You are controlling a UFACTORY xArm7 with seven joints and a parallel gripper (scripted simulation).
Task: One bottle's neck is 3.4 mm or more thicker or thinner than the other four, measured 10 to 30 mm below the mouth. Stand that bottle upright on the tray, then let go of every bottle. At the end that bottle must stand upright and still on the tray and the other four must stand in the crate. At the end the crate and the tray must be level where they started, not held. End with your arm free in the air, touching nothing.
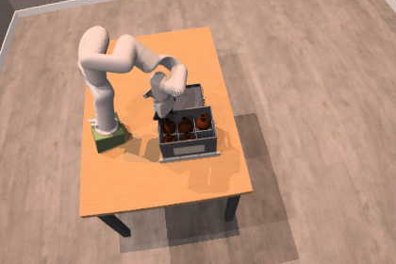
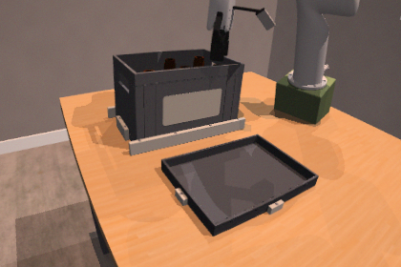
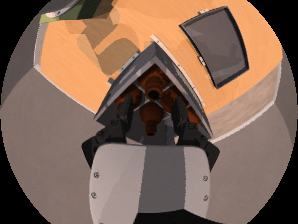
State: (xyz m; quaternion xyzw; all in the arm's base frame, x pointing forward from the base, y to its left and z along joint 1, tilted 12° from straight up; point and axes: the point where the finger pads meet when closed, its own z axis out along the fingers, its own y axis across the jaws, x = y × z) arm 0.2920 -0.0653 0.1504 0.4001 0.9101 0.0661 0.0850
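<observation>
Right now my hand is 120 mm above the crate, 90 mm short of it and 50 mm to the left of it. From my hand the other things lie so: dark tray 220 mm to the left, 190 mm below, 90 mm ahead; then glass bottle 180 mm ahead, 110 mm below, 10 mm to the right.
</observation>
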